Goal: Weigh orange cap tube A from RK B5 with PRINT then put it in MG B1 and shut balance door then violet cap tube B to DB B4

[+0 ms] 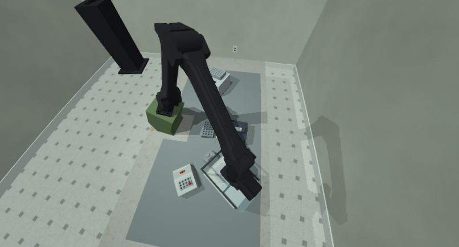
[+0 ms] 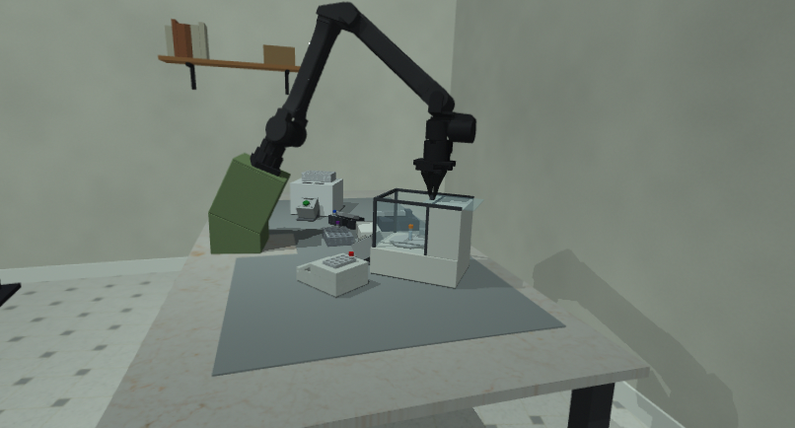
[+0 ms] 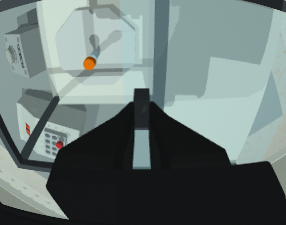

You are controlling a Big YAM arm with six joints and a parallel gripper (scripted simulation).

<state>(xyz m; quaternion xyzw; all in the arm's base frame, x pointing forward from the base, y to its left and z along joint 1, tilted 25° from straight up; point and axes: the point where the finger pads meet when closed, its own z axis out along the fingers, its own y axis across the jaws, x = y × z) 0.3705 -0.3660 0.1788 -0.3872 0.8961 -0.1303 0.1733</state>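
My hand is 2 cm to the left of the balance door, 2 cm short of it and 1 cm above it. The rest, counted from my hand: red-capped tube 23 cm behind, 16 cm below, 2 cm to the right; balance pan 14 cm below, 4 cm to the left, 4 cm behind; dry block DB 28 cm behind, 19 cm below, 1 cm to the left.
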